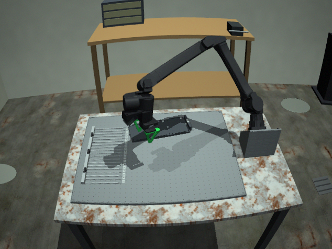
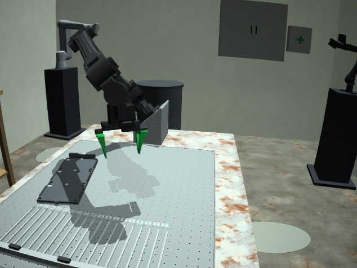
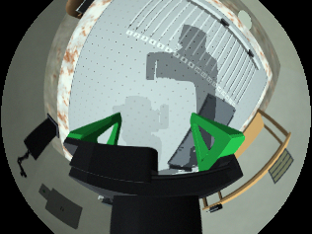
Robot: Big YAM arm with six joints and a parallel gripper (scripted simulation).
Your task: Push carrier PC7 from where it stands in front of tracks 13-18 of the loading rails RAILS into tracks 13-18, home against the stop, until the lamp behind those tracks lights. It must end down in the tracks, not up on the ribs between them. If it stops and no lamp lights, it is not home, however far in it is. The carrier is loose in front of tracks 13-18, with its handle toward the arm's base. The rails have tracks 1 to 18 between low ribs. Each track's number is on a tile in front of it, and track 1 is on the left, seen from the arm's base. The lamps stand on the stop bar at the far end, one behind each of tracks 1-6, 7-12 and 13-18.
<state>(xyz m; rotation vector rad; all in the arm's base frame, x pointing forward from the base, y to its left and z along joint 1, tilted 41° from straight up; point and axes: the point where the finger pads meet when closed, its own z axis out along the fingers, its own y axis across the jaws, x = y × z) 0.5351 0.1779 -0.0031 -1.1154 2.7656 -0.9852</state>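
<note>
My gripper is now 3 cm past the carrier PC7, 23 cm to the left of it and 13 cm above it.
</note>
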